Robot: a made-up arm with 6 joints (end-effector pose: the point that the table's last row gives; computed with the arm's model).
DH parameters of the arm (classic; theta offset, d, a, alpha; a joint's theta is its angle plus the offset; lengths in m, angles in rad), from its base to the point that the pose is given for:
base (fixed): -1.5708 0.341 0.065 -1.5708
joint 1: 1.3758 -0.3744 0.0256 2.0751
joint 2: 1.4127 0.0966 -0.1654 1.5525
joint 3: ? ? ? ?
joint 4: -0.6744 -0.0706 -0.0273 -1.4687
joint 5: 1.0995 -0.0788 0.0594 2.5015
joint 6: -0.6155 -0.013 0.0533 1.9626
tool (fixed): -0.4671 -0.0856 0 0
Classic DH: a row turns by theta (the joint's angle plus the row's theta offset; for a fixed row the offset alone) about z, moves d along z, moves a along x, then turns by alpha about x.
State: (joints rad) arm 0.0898 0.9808 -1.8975 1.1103 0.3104 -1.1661
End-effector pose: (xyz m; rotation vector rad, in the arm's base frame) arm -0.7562 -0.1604 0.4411 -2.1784 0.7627 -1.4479
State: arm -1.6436 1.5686 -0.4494 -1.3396 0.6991 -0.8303
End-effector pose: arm -0.7850 -0.1340 0.3240 0.3375 1.3564 0.7429
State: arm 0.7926 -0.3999 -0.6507 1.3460 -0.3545 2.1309
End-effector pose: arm -0.5331 -0.2112 0.4797 0.5160 0.8624 0.0173
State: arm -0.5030 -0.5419 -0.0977 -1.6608 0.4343 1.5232
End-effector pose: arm -0.4934 -0.0019 0.6519 0.7930 1.1968 1.7173
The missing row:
joint 3: -1.3992 -0.1199 -0.0338 -0.3187
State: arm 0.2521 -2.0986 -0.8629 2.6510 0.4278 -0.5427
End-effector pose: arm -0.0436 -0.3408 0.2718 -0.0217 -0.5474 -0.7652
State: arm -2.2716 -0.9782 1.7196 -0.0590 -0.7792 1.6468
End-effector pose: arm -0.3793 0.0895 0.2033 1.8272 -0.1065 2.4625
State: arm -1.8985 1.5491 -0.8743 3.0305 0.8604 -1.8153
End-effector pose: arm -0.6239 -0.3592 0.3373 -1.0943 -0.0384 -0.5200
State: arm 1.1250 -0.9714 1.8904 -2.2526 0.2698 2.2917
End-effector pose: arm -0.3729 -0.3575 0.4056 1.4310 1.0187 1.7007
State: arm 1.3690 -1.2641 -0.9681 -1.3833 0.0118 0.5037
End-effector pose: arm -0.2973 -0.3433 0.1073 -1.1148 0.9089 -0.8645
